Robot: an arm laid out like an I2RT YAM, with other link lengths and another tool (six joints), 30 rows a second.
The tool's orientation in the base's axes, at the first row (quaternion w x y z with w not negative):
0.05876, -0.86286, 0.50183, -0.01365
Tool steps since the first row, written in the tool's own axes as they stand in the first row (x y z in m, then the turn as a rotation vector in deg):
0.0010, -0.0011, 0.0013, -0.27, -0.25, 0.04
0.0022, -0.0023, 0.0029, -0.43, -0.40, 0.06
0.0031, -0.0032, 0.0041, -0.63, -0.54, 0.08
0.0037, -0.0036, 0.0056, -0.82, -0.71, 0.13
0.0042, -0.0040, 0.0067, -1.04, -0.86, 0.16
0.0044, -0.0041, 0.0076, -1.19, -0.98, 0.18
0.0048, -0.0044, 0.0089, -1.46, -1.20, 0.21
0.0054, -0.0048, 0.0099, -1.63, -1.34, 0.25
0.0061, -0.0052, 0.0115, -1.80, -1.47, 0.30
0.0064, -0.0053, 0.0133, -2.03, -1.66, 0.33
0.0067, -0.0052, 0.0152, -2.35, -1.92, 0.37
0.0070, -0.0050, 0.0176, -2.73, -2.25, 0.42
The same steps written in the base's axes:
0.0016, -0.0002, -0.0012, 0.09, 0.36, 0.00
0.0033, -0.0005, -0.0027, 0.14, 0.57, 0.00
0.0046, -0.0008, -0.0038, 0.16, 0.82, 0.01
0.0054, -0.0010, -0.0053, 0.22, 1.07, -0.02
0.0061, -0.0011, -0.0063, 0.24, 1.34, -0.02
0.0064, -0.0011, -0.0072, 0.27, 1.53, -0.02
0.0069, -0.0012, -0.0085, 0.33, 1.87, -0.02
0.0076, -0.0015, -0.0095, 0.37, 2.09, -0.04
0.0085, -0.0017, -0.0110, 0.40, 2.31, -0.06
0.0089, -0.0018, -0.0128, 0.46, 2.60, -0.06
0.0091, -0.0019, -0.0147, 0.52, 3.01, -0.06
0.0092, -0.0021, -0.0171, 0.63, 3.51, -0.06

